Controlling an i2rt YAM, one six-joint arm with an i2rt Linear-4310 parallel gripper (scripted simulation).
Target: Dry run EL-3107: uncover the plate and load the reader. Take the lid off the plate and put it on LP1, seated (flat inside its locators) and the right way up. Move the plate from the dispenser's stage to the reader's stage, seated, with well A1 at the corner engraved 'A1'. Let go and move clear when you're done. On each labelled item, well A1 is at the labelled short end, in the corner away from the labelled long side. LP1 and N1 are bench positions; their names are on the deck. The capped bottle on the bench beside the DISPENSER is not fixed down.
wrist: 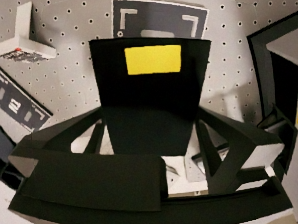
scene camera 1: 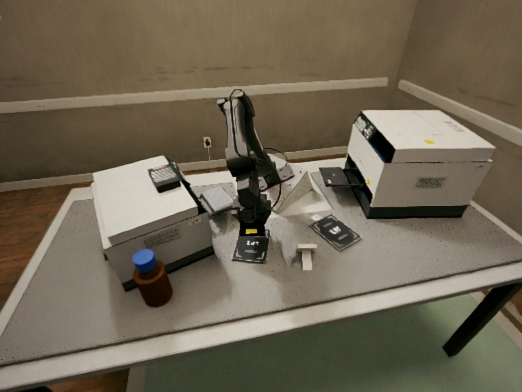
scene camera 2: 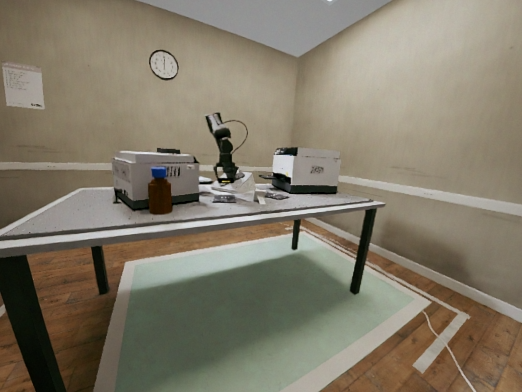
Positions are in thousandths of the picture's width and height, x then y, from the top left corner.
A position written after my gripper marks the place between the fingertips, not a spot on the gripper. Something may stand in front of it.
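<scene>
My gripper (wrist: 505,493). Lid (wrist: 502,391). Blue-capped bottle (scene camera 1: 296,728) (scene camera 2: 306,486), out of frame in the wrist view.
</scene>
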